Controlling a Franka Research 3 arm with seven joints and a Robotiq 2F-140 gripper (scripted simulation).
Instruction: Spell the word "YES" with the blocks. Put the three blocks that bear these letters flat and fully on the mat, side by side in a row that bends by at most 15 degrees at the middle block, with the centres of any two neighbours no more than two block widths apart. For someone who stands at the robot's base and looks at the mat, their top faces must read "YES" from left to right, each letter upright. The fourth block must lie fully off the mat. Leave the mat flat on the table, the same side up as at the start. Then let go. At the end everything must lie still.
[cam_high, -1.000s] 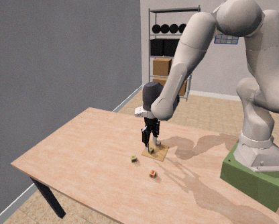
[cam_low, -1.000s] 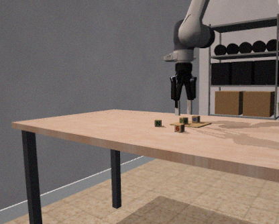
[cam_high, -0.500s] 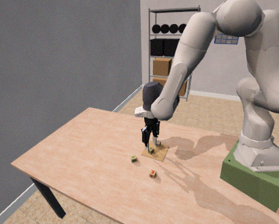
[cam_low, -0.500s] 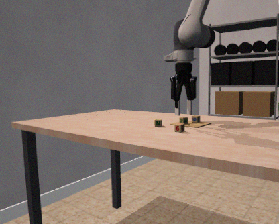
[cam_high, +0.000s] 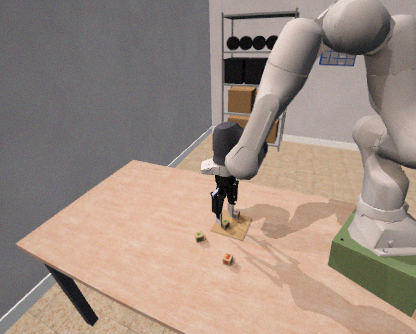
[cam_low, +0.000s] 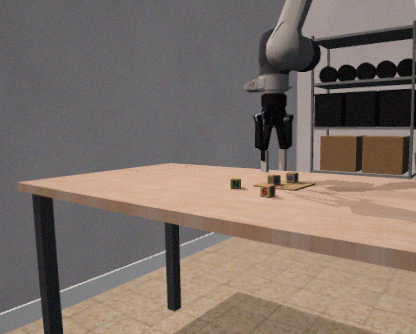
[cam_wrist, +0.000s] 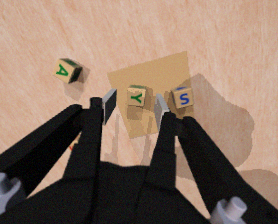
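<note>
The Y block is 6 cm below my hand. Also, from my hand: green N block: 9 cm to the left, 8 cm ahead, 6 cm below; S block: 7 cm to the right, 6 cm below, 3 cm behind; tan mat: 7 cm below, 3 cm behind, 2 cm to the right.
</note>
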